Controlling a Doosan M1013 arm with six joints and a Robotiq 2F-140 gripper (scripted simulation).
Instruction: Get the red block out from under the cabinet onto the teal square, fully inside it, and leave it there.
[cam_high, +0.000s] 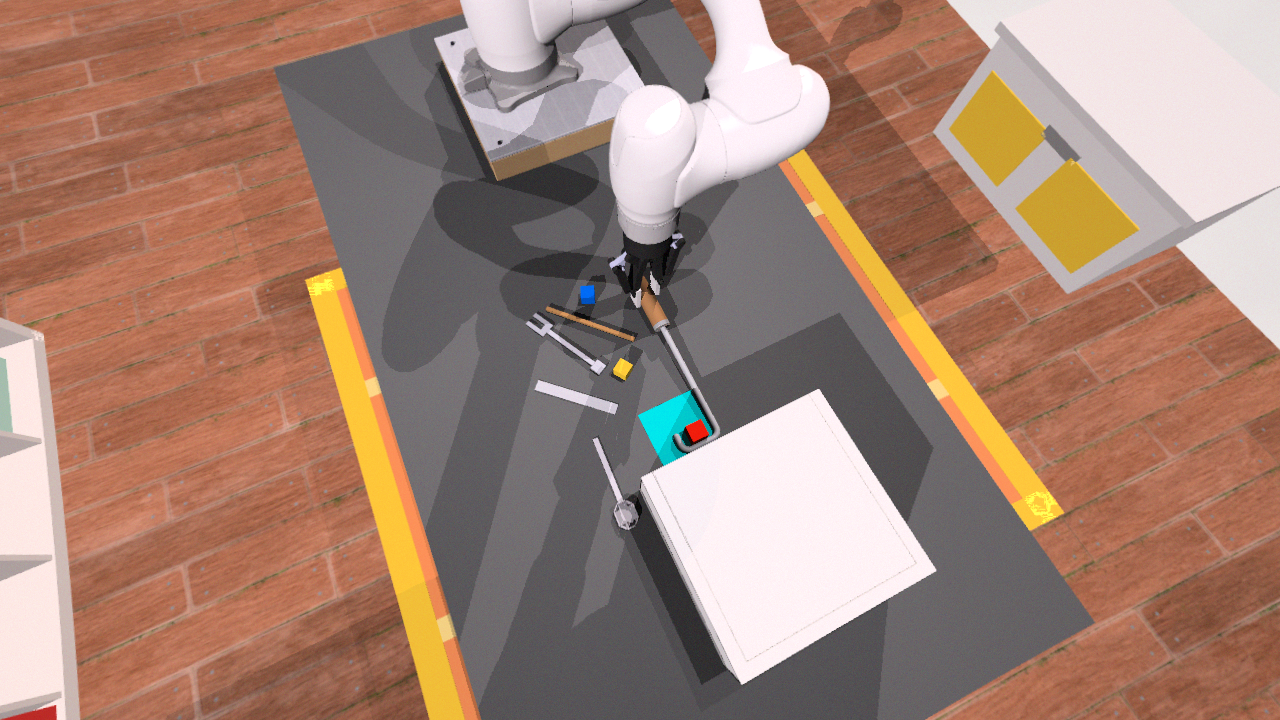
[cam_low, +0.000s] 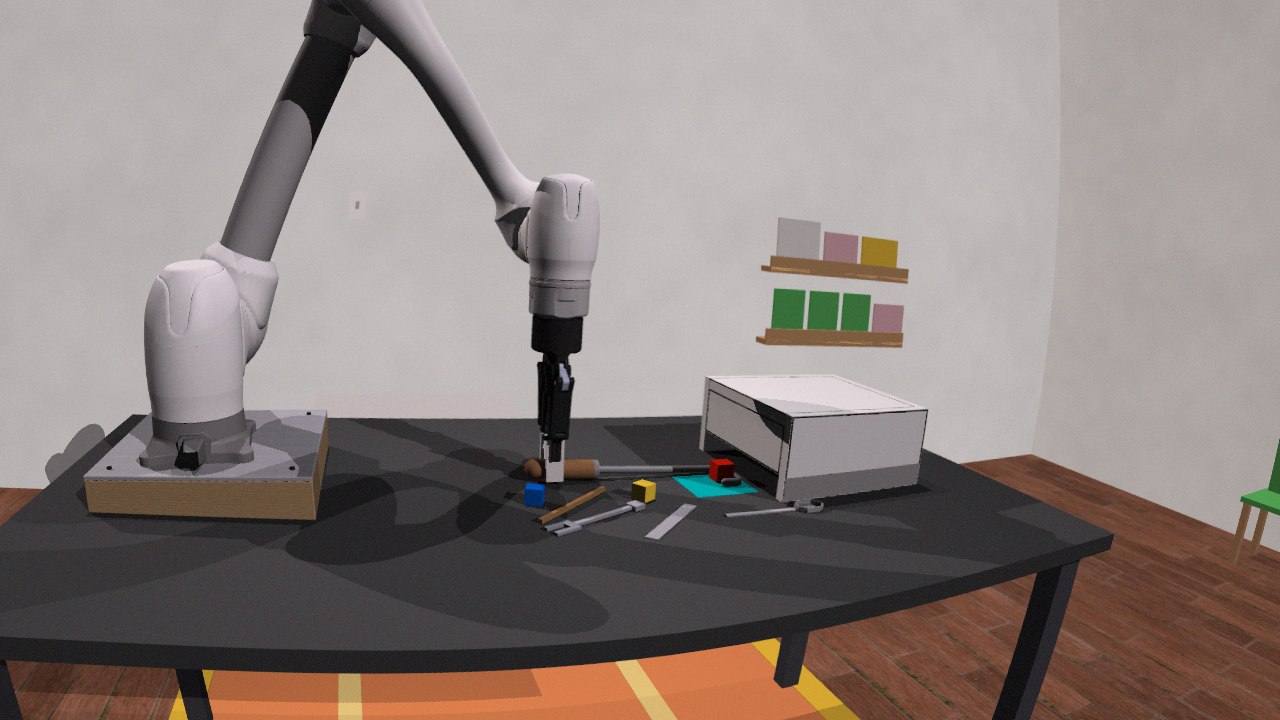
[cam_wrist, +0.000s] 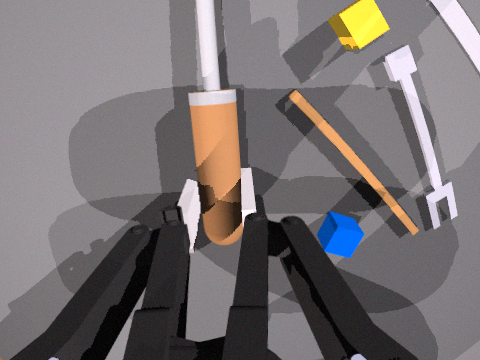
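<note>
My hand is 6 cm past the blue cube, 9 cm to the left of it and 3 cm above it. The rest, counted from my hand: wooden stick 1 cm behind, 11 cm to the right, 4 cm below; then hook tool 13 cm ahead, 5 cm to the right, 3 cm below; then yellow block 10 cm ahead, 11 cm to the right, 3 cm below.
</note>
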